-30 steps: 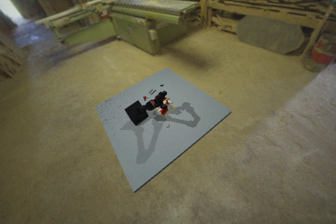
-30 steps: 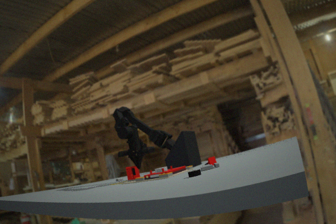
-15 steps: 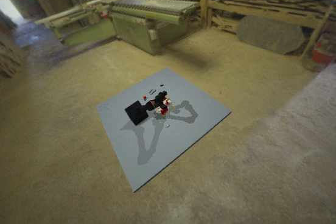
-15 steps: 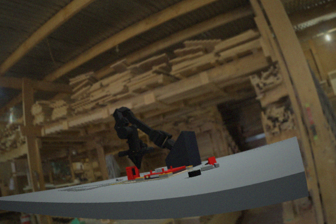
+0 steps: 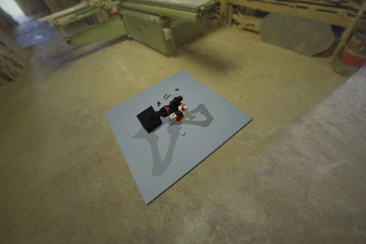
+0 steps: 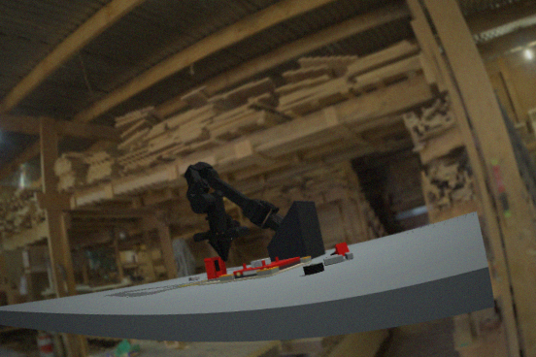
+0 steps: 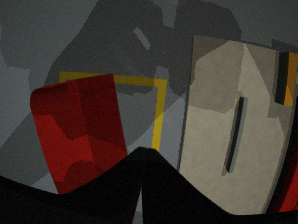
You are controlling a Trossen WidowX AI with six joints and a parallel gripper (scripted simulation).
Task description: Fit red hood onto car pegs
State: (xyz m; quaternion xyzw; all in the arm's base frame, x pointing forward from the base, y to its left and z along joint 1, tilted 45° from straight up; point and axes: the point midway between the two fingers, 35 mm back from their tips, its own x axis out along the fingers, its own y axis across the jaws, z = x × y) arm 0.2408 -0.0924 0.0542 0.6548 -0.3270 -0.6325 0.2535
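Right now my gripper tip is 10 mm short of the red hood, 30 mm to the left of it and 20 mm above it. The rest, counted from my gripper tip: white piece: 80 mm behind, 210 mm to the right, 50 mm below; black wheel: 280 mm ahead, 400 mm to the left, 40 mm below.
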